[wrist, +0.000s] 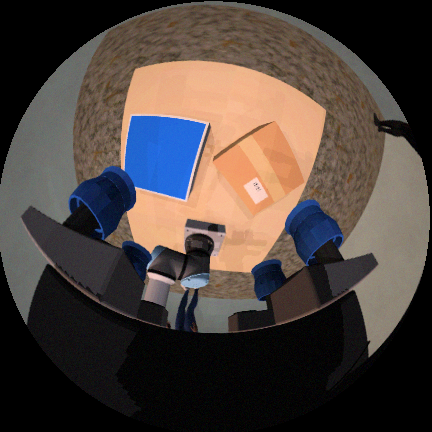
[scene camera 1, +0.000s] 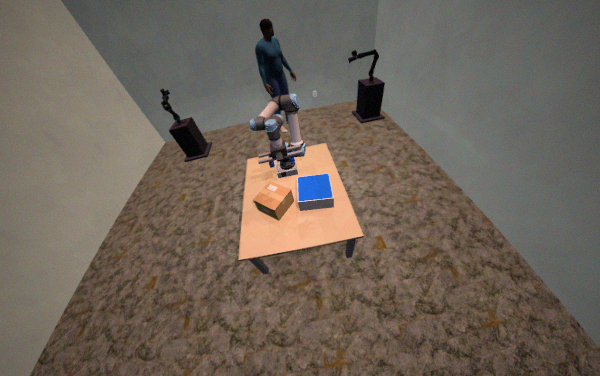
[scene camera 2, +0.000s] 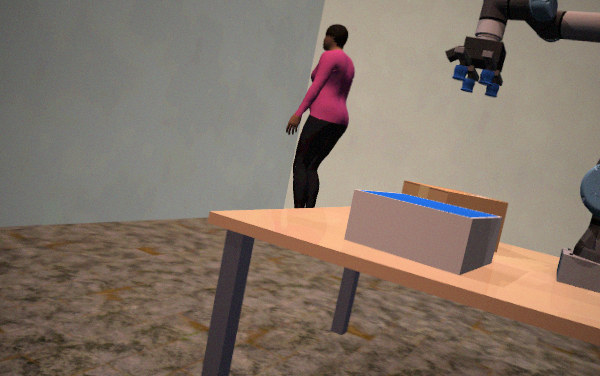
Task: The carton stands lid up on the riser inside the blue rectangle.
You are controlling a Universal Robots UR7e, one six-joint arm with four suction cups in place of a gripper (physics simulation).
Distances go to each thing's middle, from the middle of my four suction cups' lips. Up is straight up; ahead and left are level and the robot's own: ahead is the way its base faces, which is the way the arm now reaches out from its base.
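My suction cup is now 38 cm above the brown carton [scene camera 2: 457, 198], and it is also 15 cm to the left of the carton and 2 cm short of it.
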